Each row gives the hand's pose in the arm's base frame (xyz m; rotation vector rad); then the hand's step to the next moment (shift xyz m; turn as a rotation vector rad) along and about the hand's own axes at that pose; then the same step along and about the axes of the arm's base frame.
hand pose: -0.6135 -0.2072 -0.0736 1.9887 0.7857 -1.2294
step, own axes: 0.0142 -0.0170 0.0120 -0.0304 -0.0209 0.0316
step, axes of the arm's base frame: -0.0139 0.0028 -0.0208 -0.0438 -0.0168 0.0125
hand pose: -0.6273 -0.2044 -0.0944 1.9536 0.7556 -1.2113
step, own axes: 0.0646 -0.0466 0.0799 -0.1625 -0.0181 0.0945
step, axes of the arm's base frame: -0.0508 -0.0303 -0.0961 -0.1248 -0.0837 0.1143
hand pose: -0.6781 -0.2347 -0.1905 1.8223 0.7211 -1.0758
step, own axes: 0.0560 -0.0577 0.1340 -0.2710 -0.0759 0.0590
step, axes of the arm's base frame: -0.0717 -0.0911 -0.1048 -0.2074 -0.0312 0.1967
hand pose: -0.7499 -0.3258 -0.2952 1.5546 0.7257 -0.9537
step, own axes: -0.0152 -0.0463 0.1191 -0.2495 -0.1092 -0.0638
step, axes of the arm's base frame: -0.0695 -0.1071 -0.0158 -0.2020 0.0947 0.1687
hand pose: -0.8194 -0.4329 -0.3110 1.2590 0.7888 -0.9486
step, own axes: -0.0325 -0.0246 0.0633 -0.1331 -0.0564 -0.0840
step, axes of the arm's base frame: -0.0371 -0.0589 0.0287 -0.1052 0.0999 0.0831
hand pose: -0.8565 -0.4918 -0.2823 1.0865 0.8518 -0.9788
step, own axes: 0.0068 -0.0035 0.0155 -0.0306 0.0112 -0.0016
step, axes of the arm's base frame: 0.0003 -0.0169 -0.0034 -0.0001 0.0098 0.0311
